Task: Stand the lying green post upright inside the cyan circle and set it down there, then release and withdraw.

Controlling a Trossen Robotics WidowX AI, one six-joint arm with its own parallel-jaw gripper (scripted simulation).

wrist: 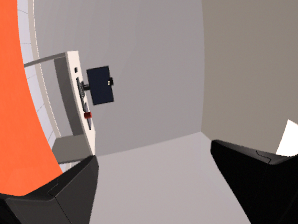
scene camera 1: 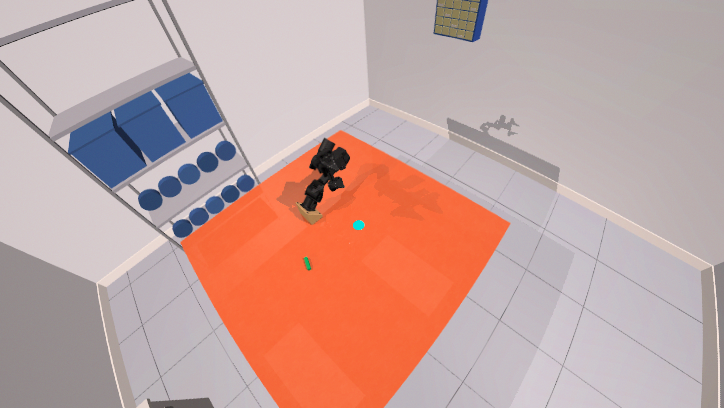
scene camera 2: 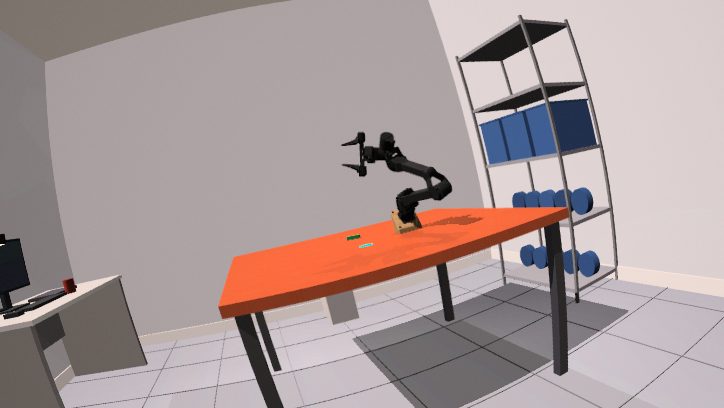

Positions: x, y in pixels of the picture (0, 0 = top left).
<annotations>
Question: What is my gripper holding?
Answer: Nothing.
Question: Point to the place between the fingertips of my gripper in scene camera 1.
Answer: At 341, 179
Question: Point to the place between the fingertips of my gripper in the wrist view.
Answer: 156, 155
</annotations>
